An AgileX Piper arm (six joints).
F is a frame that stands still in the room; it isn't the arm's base.
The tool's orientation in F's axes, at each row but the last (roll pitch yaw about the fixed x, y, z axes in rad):
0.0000, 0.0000, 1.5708
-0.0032, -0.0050, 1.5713
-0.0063, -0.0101, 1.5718
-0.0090, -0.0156, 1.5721
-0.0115, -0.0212, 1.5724
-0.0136, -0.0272, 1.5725
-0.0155, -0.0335, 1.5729
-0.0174, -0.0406, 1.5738
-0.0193, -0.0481, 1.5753
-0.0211, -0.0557, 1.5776
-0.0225, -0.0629, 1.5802
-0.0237, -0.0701, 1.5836
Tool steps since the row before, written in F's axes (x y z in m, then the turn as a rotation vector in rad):
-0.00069, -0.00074, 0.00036, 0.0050, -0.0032, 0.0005
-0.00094, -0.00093, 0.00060, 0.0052, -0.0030, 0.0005
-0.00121, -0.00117, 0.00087, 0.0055, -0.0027, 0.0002
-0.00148, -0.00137, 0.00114, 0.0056, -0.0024, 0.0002
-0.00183, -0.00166, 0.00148, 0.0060, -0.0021, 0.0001
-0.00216, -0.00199, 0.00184, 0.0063, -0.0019, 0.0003
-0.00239, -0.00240, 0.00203, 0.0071, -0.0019, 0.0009
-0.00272, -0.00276, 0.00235, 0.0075, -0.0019, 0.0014
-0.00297, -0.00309, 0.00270, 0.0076, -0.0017, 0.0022
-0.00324, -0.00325, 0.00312, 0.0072, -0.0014, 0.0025
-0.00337, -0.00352, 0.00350, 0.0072, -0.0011, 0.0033
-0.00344, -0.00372, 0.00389, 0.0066, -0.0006, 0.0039
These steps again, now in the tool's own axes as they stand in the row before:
-0.00074, 0.00069, 0.00036, -0.0032, -0.0050, 0.0005
-0.00093, 0.00094, 0.00061, -0.0030, -0.0052, 0.0005
-0.00116, 0.00121, 0.00089, -0.0027, -0.0055, 0.0002
-0.00135, 0.00147, 0.00117, -0.0024, -0.0056, 0.0002
-0.00163, 0.00182, 0.00154, -0.0021, -0.0060, 0.0001
-0.00194, 0.00214, 0.00192, -0.0019, -0.0063, 0.0003
-0.00233, 0.00236, 0.00215, -0.0019, -0.0071, 0.0009
-0.00265, 0.00269, 0.00251, -0.0019, -0.0075, 0.0013
-0.00294, 0.00293, 0.00290, -0.0016, -0.0076, 0.0021
-0.00305, 0.00319, 0.00336, -0.0013, -0.0072, 0.0024
-0.00326, 0.00332, 0.00379, -0.0010, -0.0073, 0.0032
-0.00339, 0.00339, 0.00422, -0.0004, -0.0067, 0.0038

